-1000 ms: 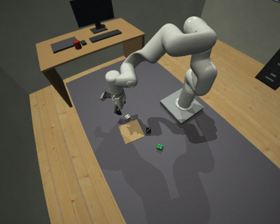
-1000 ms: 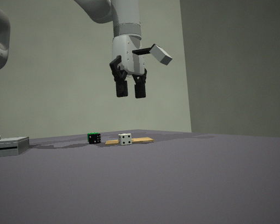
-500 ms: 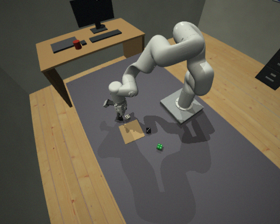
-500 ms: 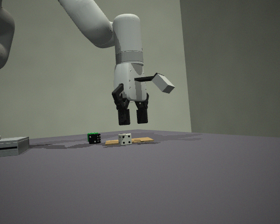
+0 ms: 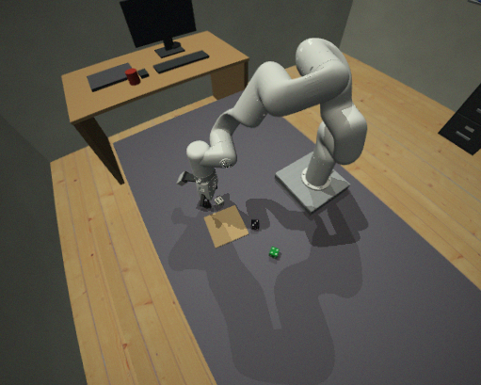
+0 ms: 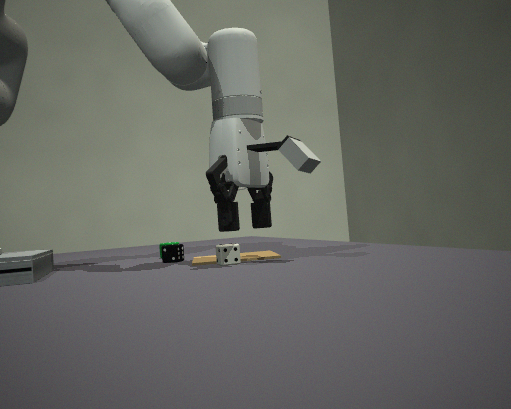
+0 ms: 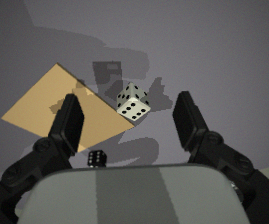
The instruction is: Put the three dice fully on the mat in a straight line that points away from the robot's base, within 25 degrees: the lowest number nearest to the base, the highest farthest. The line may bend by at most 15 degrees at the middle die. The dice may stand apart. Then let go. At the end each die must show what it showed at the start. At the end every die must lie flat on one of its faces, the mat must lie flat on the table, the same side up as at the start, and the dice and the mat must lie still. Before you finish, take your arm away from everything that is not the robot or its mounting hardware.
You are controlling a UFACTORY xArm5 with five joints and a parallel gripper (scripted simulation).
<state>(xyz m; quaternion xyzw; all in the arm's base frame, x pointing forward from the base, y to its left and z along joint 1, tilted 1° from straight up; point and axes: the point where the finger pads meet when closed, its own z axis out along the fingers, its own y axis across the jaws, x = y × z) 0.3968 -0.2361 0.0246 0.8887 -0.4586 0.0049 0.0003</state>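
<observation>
Right now my hand is 2 cm past the white die, 2 cm to the right of it and 4 cm above it. Round my hand: tan mat 2 cm ahead, 12 cm to the left, 6 cm below; then green die 3 cm behind, 33 cm to the left, 4 cm below; then black die 6 cm behind, 20 cm to the left, 4 cm below.
</observation>
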